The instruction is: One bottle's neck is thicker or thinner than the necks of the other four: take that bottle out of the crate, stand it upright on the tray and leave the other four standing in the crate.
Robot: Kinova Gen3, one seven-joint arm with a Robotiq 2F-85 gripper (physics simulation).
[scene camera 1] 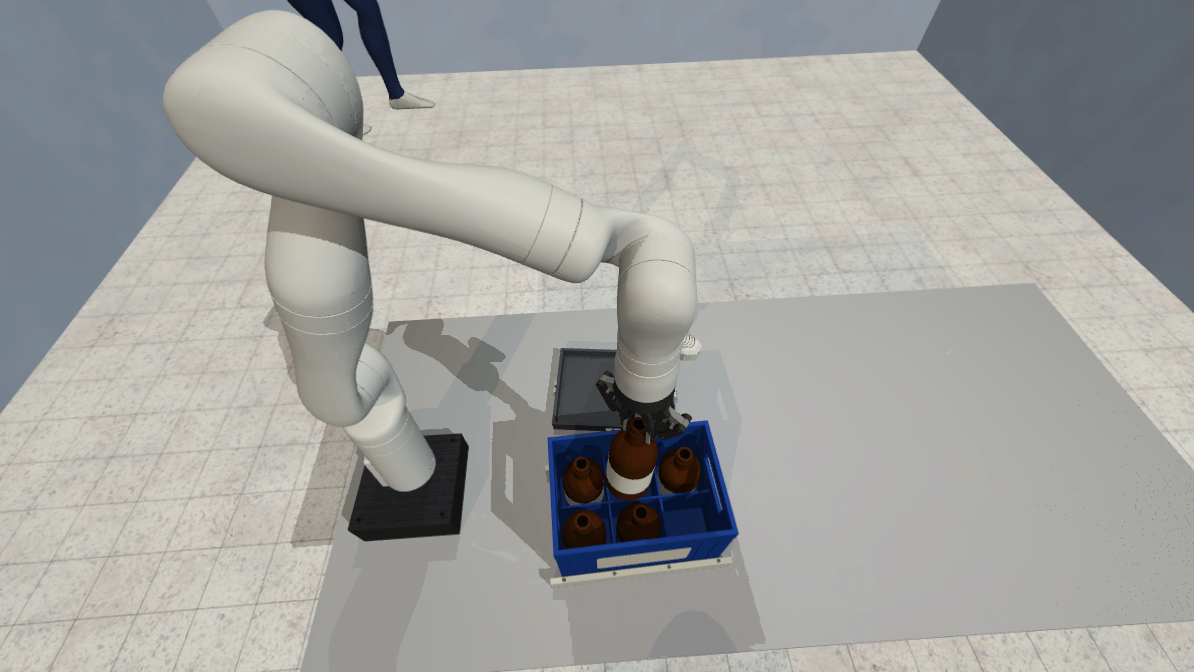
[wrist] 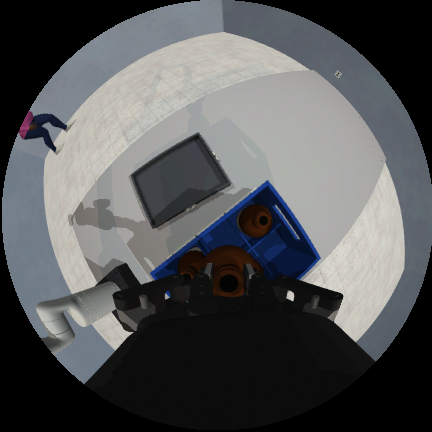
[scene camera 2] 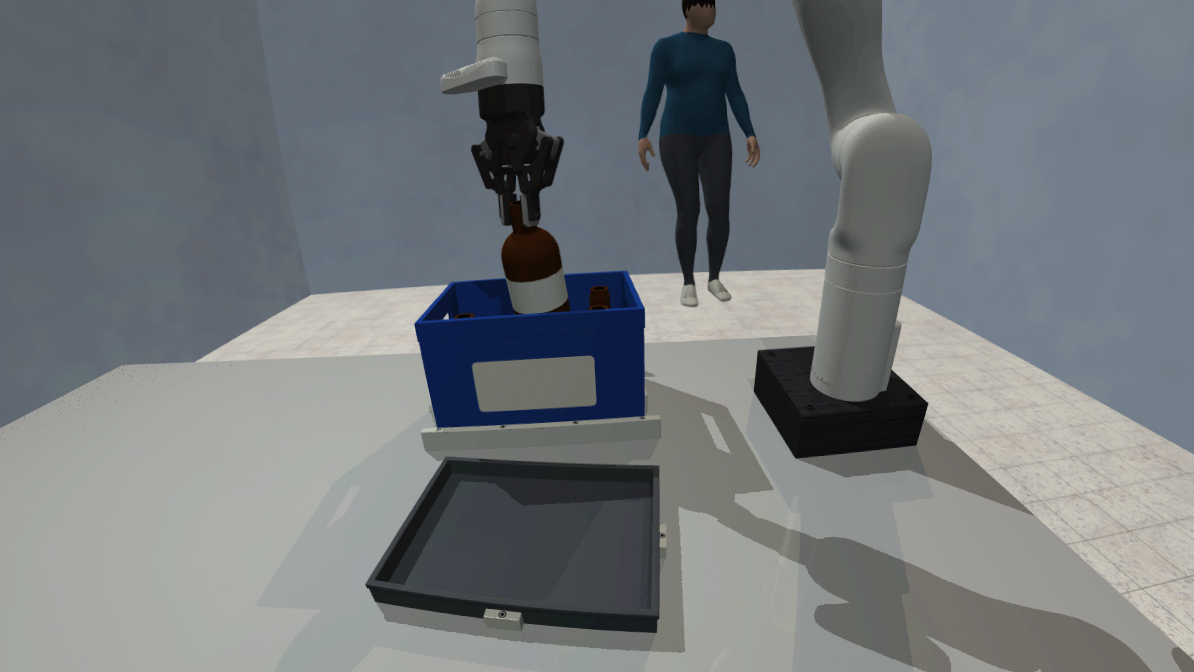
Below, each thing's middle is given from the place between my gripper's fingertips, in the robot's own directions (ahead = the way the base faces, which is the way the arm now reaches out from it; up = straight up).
I see the dark tray (scene camera 2: 572,545) 26 cm below my hand and 23 cm to the left of it.
